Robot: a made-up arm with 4 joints. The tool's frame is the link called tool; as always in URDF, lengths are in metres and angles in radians. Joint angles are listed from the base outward.
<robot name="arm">
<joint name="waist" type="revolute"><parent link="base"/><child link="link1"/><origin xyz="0.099 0.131 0.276" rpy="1.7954 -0.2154 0.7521"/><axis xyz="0 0 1"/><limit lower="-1.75" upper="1.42"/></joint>
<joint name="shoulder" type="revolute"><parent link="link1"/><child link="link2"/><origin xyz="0.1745 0.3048 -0.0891" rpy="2.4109 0.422 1.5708"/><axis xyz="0 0 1"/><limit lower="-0.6" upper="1.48"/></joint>
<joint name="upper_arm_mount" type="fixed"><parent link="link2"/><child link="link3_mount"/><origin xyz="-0.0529 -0.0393 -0.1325" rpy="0 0 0"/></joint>
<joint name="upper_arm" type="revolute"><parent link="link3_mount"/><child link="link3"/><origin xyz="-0.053 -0.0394 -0.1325" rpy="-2.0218 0.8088 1.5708"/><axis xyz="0 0 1"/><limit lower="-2.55" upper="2.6"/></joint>
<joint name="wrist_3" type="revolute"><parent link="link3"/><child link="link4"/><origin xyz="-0.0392 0.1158 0.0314" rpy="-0.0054 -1.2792 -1.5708"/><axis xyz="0 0 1"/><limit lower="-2.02" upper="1.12"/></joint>
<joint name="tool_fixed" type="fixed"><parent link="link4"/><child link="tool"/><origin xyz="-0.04 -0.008 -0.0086" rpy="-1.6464 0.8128 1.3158"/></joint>
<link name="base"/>
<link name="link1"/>
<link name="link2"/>
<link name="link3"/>
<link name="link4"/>
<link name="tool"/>
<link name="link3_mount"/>
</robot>
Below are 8 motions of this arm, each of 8 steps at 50 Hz.
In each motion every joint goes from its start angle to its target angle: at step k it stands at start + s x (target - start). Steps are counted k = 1, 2, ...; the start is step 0. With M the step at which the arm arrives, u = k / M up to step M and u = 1 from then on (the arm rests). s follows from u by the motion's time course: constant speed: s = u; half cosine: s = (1 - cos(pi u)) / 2; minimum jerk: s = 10 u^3 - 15 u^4 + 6 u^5.
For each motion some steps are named. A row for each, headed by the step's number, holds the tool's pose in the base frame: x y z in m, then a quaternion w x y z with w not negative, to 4 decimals.
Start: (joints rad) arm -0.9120 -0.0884 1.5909 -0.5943
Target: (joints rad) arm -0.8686 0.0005 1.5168 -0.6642
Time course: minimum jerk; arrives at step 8
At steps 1, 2, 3, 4, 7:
1: 0.1958 0.1872 0.4525 0.8607 -0.1247 -0.1554 -0.4686
2: 0.1943 0.1867 0.4549 0.8618 -0.1232 -0.1502 -0.4686
3: 0.1913 0.1857 0.4596 0.8638 -0.1201 -0.1400 -0.4688
4: 0.1876 0.1845 0.4657 0.8663 -0.1160 -0.1265 -0.4691
7: 0.1798 0.1816 0.4788 0.8708 -0.1064 -0.0971 -0.4701

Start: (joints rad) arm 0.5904 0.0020 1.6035 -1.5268
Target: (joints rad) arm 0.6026 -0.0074 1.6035 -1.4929
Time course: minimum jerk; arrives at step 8
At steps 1, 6, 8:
1: -0.0286 -0.0200 0.3657 0.4293 0.8102 -0.2528 -0.3086
6: -0.0283 -0.0200 0.3645 0.4296 0.8057 -0.2576 -0.3162
8: -0.0282 -0.0200 0.3643 0.4296 0.8052 -0.2582 -0.3170

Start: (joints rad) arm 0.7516 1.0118 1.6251 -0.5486
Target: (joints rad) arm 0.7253 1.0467 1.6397 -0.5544
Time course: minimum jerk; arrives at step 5
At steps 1, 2, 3, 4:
1: -0.1793 -0.0554 0.4515 0.6956 0.2710 0.1397 -0.6505
2: -0.1787 -0.0554 0.4548 0.6963 0.2650 0.1425 -0.6516
3: -0.1778 -0.0554 0.4594 0.6973 0.2566 0.1465 -0.6531
4: -0.1771 -0.0554 0.4626 0.6979 0.2506 0.1492 -0.6542

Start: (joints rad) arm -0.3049 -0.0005 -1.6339 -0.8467
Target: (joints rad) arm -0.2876 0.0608 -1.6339 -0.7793
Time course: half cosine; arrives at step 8
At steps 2, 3, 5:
2: 0.2576 -0.0747 0.5513 0.4557 0.0286 0.7099 0.5362
3: 0.2559 -0.0755 0.5515 0.4566 0.0319 0.7075 0.5385
5: 0.2518 -0.0776 0.5522 0.4586 0.0396 0.7018 0.5437

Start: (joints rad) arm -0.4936 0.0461 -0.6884 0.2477
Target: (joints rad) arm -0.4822 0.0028 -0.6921 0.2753
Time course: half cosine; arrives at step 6
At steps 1, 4, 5, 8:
1: 0.1684 -0.0405 0.6240 0.8921 -0.1446 0.2214 0.3663
4: 0.1669 -0.0438 0.6193 0.8950 -0.1504 0.1963 0.3713
5: 0.1666 -0.0447 0.6181 0.8957 -0.1519 0.1896 0.3725
8: 0.1664 -0.0450 0.6176 0.8959 -0.1525 0.1871 0.3730

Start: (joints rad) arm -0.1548 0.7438 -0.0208 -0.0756
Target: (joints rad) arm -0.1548 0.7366 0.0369 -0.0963
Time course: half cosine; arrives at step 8
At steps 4, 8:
4: 0.0249 -0.0481 0.6942 0.8999 -0.0288 0.4346 -0.0197
8: 0.0233 -0.0452 0.6934 0.9012 -0.0309 0.4310 -0.0331

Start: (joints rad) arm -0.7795 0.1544 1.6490 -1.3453
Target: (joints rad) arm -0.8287 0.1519 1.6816 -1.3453
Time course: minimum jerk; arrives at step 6
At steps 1, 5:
1: 0.1545 0.1578 0.5062 0.8463 0.2047 -0.0453 -0.4897
5: 0.1626 0.1664 0.4999 0.8505 0.1838 -0.0542 -0.4899

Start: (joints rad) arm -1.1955 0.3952 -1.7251 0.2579
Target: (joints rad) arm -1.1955 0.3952 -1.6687 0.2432
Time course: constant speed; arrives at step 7
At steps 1, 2, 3, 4, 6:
1: 0.4151 0.1317 0.5182 0.4251 0.1345 0.7392 0.5049
2: 0.4150 0.1319 0.5192 0.4269 0.1315 0.7397 0.5033
3: 0.4150 0.1322 0.5201 0.4286 0.1285 0.7403 0.5017
4: 0.4149 0.1324 0.5211 0.4304 0.1255 0.7408 0.5002
6: 0.4147 0.1329 0.5230 0.4340 0.1195 0.7419 0.4970

